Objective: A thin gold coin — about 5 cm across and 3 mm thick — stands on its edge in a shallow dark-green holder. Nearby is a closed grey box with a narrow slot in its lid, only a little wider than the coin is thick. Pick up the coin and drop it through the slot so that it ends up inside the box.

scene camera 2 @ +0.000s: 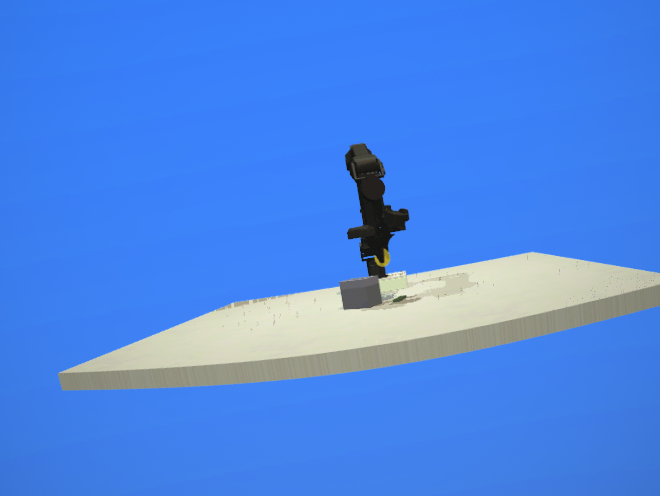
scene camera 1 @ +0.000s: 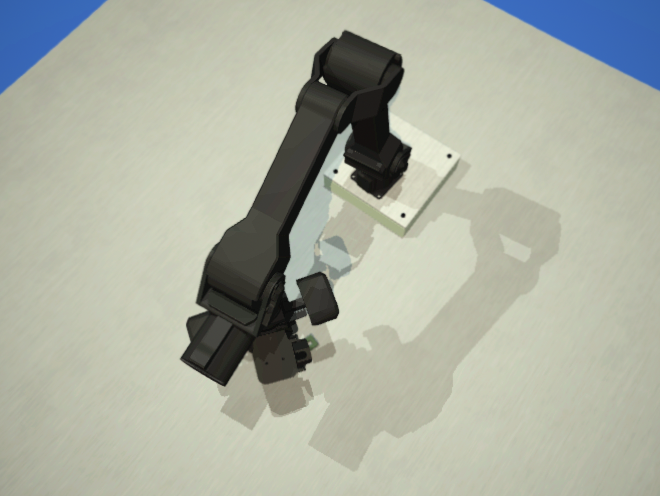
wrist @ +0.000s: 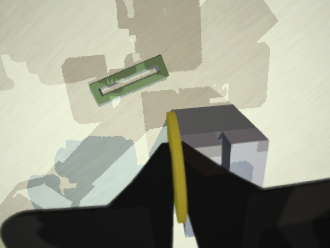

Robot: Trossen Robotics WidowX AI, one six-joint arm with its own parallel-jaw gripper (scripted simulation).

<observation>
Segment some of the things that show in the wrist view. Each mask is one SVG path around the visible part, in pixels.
My gripper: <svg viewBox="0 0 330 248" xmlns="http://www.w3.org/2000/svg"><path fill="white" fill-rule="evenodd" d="M169 142L159 145L138 174L129 182L129 185L116 195L108 205L35 209L17 212L1 224L0 237L6 248L174 248L174 182ZM181 141L187 190L187 215L198 245L197 248L330 248L330 177L321 180L261 188L213 162L204 154Z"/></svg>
A gold coin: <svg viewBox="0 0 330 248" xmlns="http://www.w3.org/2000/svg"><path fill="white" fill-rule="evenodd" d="M172 111L166 112L167 139L172 156L175 211L178 224L186 223L188 204L179 126L176 114Z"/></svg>
</observation>
